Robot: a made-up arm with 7 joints.
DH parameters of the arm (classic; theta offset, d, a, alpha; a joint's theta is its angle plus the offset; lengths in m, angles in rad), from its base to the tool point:
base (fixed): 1.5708 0.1 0 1.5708
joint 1: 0 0.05 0.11 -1.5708
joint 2: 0 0.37 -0.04 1.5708
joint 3: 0 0.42 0.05 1.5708
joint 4: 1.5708 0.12 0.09 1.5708
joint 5: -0.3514 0 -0.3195 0
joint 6: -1.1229 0 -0.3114 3.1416
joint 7: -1.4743 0 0.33 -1.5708
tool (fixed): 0 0.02 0 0
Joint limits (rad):
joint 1: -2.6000..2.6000
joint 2: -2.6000..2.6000
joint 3: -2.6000..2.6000
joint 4: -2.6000..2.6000
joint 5: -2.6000..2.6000
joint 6: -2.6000..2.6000
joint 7: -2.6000..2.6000
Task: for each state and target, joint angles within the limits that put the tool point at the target. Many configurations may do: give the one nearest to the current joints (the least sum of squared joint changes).
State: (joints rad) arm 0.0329 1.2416 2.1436 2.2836 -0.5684 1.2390 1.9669
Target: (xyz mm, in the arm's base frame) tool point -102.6 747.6 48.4
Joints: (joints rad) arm -0.6052 1.1247 1.4909 2.2803 -1.0072 1.2994 1.4909
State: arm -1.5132 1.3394 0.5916 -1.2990 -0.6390 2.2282 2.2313
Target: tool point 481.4 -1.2 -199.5
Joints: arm -1.7982 0.9466 0.4133 -1.5146 -0.7186 1.7749 2.6000
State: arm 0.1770 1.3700 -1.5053 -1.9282 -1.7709 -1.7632 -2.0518
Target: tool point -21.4 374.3 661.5
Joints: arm 0.3875 1.4064 -1.4134 -1.9280 -1.8979 -1.9725 -1.9296
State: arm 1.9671 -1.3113 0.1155 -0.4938 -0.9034 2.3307 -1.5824
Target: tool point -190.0 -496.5 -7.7
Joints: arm 2.1775 -1.2957 -0.0137 -0.3693 -0.4164 2.6000 -1.8139
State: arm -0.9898 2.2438 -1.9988 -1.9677 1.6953 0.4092 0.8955
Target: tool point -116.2 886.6 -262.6
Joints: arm -1.1095 1.9455 -1.8673 -2.1883 1.2351 0.5526 0.3076
